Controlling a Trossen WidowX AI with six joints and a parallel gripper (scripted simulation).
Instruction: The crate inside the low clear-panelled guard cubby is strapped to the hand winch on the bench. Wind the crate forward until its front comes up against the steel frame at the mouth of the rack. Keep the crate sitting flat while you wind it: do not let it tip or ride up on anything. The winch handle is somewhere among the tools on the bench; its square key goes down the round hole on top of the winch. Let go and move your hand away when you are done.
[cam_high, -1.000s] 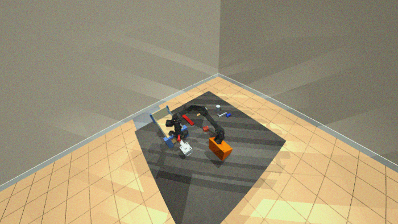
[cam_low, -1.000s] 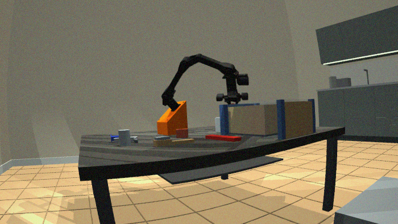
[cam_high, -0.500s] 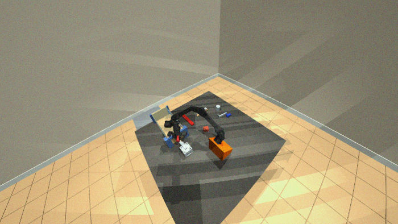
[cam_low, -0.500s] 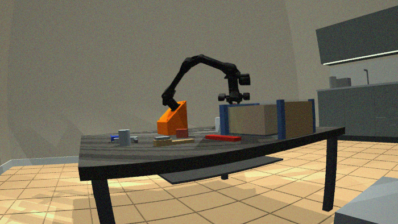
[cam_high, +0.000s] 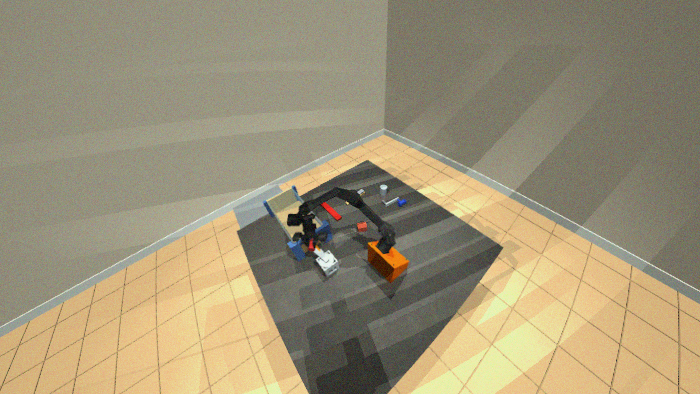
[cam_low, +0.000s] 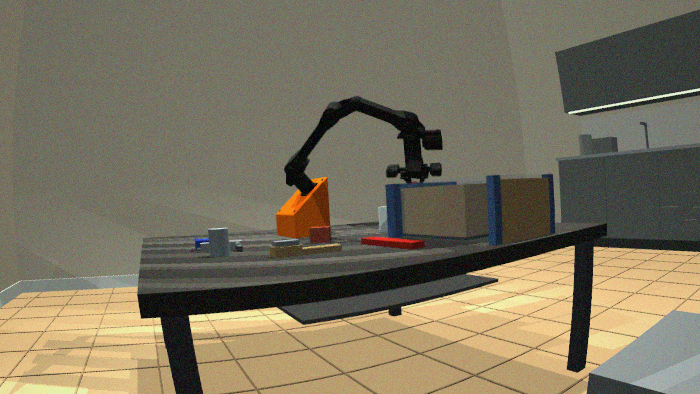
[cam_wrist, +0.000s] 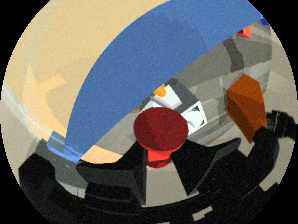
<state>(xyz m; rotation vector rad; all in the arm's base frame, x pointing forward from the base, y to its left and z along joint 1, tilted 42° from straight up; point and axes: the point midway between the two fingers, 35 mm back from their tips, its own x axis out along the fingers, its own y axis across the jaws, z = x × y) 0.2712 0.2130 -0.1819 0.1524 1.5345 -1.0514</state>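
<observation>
Right now the grey winch is 100 mm behind my gripper tip, 40 mm to the right of it and 100 mm below it. Round my gripper tip: wooden-handled tool (260 mm ahead, 510 mm to the right, 110 mm below); then clear-panelled cubby (320 mm ahead, 20 mm to the right, 10 mm below); then flat red bar (280 mm ahead, 280 mm to the right, 120 mm below).
</observation>
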